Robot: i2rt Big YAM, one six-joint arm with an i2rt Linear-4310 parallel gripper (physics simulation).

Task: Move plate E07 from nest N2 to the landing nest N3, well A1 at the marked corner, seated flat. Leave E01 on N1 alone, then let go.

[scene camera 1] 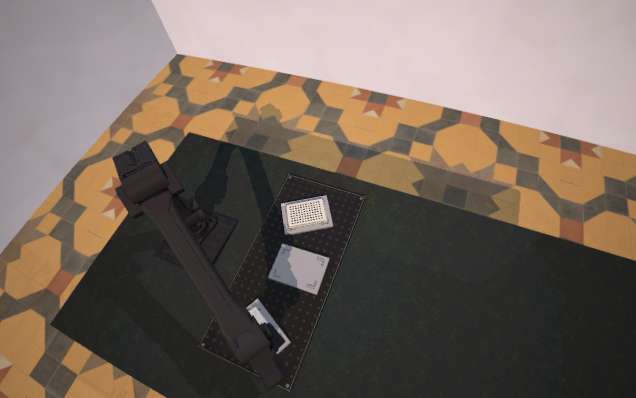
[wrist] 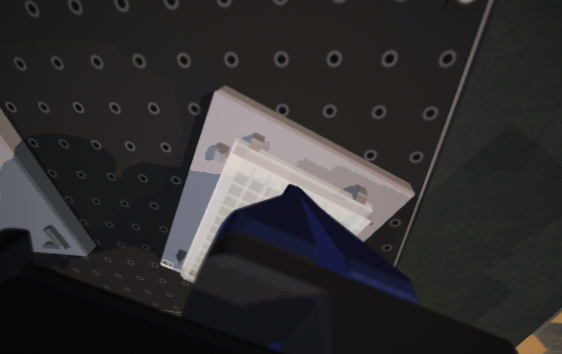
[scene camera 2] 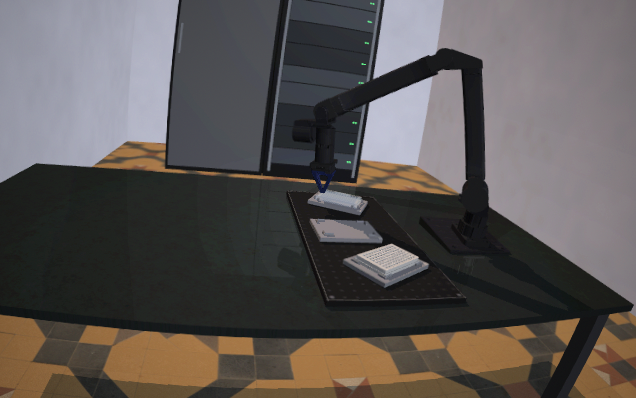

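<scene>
A translucent white well plate [scene camera 1: 257,314] [scene camera 2: 341,198] [wrist: 239,186] lies on a pale nest [scene camera 2: 360,210] [wrist: 310,142] at the far end of the board in scene camera 2. Small corner stops stand beside its edges in the wrist view. My gripper [scene camera 2: 323,191] [wrist: 289,195] is shut and empty, its tips at or just above this plate; contact cannot be told. A second white plate [scene camera 1: 306,212] [scene camera 2: 389,259] lies on the nest [scene camera 1: 310,230] [scene camera 2: 367,275] at the opposite end. The middle nest [scene camera 1: 306,270] [scene camera 2: 345,231] [wrist: 30,210] holds no plate. Plate and nest names are not readable; the arm hides part of the first plate.
The nests stand on a black perforated board [scene camera 1: 345,205] [scene camera 2: 335,287] [wrist: 310,30] on the dark table [scene camera 1: 450,280] [scene camera 2: 175,260]. The arm's base [scene camera 1: 222,235] [scene camera 2: 450,237] stands beside the board. A cabinet [scene camera 2: 225,85] and a server rack [scene camera 2: 275,100] stand behind the table.
</scene>
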